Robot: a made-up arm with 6 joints. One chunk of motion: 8 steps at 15 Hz.
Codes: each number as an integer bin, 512 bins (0 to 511) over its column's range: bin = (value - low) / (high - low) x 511, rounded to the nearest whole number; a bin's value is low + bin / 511 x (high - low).
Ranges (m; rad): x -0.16..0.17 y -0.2..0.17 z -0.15..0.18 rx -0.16..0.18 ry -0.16..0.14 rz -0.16..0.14
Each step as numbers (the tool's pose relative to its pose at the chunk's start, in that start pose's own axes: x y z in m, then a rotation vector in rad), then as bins.
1 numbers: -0.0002 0.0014 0.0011 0.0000 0.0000 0.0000
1 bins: 247 278 234 240 273 273
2 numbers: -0.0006 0.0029 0.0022 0.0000 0.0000 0.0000
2 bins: 247 280 236 240 273 273
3 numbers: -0.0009 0.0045 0.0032 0.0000 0.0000 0.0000
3 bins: 246 282 237 240 273 273
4 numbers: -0.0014 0.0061 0.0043 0.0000 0.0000 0.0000
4 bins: 246 285 239 240 273 273
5 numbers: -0.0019 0.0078 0.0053 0.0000 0.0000 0.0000
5 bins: 245 287 240 240 273 273
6 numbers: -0.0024 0.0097 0.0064 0.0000 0.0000 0.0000
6 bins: 244 290 242 240 273 273
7 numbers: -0.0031 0.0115 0.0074 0.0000 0.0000 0.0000
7 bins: 243 292 244 240 273 273
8 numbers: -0.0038 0.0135 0.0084 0.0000 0.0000 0.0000
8 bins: 242 295 245 240 273 273
